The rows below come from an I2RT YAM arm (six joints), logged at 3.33 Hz.
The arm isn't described. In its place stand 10 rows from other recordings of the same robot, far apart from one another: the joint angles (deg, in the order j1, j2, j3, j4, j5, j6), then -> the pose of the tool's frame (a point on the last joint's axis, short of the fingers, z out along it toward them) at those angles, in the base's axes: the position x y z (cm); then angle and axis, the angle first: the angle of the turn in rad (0 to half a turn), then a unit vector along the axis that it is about.
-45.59, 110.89, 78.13, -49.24, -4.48, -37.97 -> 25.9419 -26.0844 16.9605 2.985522 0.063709 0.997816 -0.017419
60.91, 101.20, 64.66, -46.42, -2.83, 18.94 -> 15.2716 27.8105 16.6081 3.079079 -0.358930 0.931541 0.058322
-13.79, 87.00, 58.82, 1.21, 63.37, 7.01 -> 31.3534 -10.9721 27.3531 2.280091 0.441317 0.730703 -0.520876
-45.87, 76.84, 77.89, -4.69, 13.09, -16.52 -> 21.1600 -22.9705 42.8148 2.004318 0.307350 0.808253 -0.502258
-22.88, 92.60, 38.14, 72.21, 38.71, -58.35 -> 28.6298 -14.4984 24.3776 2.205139 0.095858 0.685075 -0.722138
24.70, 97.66, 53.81, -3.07, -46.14, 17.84 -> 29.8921 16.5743 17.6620 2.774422 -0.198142 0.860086 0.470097
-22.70, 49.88, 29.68, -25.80, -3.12, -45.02 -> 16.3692 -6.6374 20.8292 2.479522 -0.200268 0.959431 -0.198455
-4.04, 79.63, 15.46, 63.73, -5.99, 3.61 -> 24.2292 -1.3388 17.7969 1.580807 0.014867 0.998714 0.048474
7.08, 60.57, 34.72, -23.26, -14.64, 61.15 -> 20.5220 3.4556 20.8627 2.698205 0.392392 0.869323 0.300510
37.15, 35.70, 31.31, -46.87, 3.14, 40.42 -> 9.9244 7.2748 22.3182 2.585185 0.037430 0.980083 0.195029
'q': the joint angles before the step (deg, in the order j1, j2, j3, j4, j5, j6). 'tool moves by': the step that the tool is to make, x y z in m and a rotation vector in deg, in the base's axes. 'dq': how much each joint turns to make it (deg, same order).
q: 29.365 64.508 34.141 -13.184 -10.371 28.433
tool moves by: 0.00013 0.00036 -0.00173 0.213 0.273 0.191
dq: 0.009 0.268 -0.238 0.392 -0.352 0.107
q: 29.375 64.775 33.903 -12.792 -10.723 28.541
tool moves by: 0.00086 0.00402 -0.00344 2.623 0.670 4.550
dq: -0.001 1.169 -0.443 2.025 -5.102 -1.266
